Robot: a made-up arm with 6 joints. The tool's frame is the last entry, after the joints. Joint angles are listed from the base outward.
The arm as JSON. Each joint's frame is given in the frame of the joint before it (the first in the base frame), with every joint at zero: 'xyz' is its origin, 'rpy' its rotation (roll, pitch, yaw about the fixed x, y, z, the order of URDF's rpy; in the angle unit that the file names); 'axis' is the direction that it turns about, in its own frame. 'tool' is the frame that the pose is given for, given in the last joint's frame.
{
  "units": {
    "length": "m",
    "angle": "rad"
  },
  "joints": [
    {
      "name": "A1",
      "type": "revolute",
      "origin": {
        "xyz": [
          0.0,
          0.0,
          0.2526
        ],
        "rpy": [
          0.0,
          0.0,
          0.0
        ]
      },
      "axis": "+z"
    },
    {
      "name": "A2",
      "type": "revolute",
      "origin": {
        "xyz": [
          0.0,
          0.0,
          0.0
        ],
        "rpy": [
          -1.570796,
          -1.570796,
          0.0
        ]
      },
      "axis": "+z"
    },
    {
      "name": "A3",
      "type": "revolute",
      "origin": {
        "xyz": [
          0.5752,
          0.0,
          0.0
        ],
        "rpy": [
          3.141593,
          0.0,
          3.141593
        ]
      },
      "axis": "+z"
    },
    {
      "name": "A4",
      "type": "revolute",
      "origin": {
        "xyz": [
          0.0,
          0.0,
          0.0
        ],
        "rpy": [
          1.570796,
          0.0,
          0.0
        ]
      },
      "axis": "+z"
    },
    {
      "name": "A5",
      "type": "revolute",
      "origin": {
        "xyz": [
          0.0,
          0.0,
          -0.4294
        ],
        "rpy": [
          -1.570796,
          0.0,
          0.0
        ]
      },
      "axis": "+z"
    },
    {
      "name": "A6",
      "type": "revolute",
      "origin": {
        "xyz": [
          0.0,
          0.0,
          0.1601
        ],
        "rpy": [
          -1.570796,
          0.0,
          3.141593
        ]
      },
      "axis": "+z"
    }
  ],
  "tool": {
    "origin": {
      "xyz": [
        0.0,
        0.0,
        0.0
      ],
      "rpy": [
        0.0,
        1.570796,
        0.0
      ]
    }
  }
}
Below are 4 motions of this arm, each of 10 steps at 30 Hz.
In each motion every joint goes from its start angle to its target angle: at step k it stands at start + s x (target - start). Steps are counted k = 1, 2, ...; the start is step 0. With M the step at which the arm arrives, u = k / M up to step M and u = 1 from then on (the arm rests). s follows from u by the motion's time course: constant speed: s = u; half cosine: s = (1 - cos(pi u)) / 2; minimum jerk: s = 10 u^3 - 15 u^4 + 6 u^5.
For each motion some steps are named. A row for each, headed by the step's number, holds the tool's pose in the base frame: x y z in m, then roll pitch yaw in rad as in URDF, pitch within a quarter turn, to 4 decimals.
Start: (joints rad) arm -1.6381 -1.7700 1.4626 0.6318 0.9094 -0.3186
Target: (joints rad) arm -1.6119 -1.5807 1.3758 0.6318 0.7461 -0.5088
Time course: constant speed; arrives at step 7
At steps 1, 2, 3, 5, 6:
1: -0.0660 0.9969 0.0375 2.5892 0.7166 0.8553
2: -0.0693 1.0033 0.0697 2.6614 0.6698 0.9017
3: -0.0728 1.0087 0.1021 2.7291 0.6213 0.9436
5: -0.0799 1.0161 0.1673 2.8526 0.5203 1.0160
6: -0.0836 1.0182 0.2001 2.9093 0.4681 1.0475

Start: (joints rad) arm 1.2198 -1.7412 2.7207 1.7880 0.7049 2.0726
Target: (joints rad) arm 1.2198 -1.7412 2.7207 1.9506 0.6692 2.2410
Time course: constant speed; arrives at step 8
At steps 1, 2, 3, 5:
1: -0.2150 -0.4777 -0.2995 -1.7480 0.7798 -2.9997
2: -0.2183 -0.4774 -0.2993 -1.7710 0.7795 -2.9803
3: -0.2215 -0.4771 -0.2991 -1.7941 0.7794 -2.9610
5: -0.2280 -0.4767 -0.2986 -1.8407 0.7792 -2.9226

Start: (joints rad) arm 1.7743 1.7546 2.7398 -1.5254 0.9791 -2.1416
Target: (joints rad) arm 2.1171 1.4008 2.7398 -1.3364 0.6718 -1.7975
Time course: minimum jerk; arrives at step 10
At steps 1, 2, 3, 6, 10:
1: -0.1844 0.9173 0.4198 -1.6845 -0.5110 0.5278
2: -0.1978 0.9113 0.4361 -1.6897 -0.5331 0.5392
3: -0.2254 0.8970 0.4708 -1.7001 -0.5798 0.5615
6: -0.3424 0.7976 0.6368 -1.7316 -0.7995 0.6232
10: -0.3927 0.7175 0.7321 -1.7213 -0.9190 0.6108

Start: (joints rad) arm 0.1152 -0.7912 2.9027 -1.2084 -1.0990 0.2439
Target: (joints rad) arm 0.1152 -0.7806 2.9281 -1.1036 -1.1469 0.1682
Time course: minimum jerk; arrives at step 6
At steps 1, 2, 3, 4, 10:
1: -0.8406 -0.1550 0.5589 -2.4636 -0.0338 2.2724
2: -0.8387 -0.1575 0.5576 -2.4609 -0.0504 2.2759
3: -0.8356 -0.1616 0.5553 -2.4563 -0.0780 2.2822
4: -0.8323 -0.1657 0.5529 -2.4515 -0.1056 2.2893
10: -0.8299 -0.1686 0.5512 -2.4479 -0.1256 2.2949

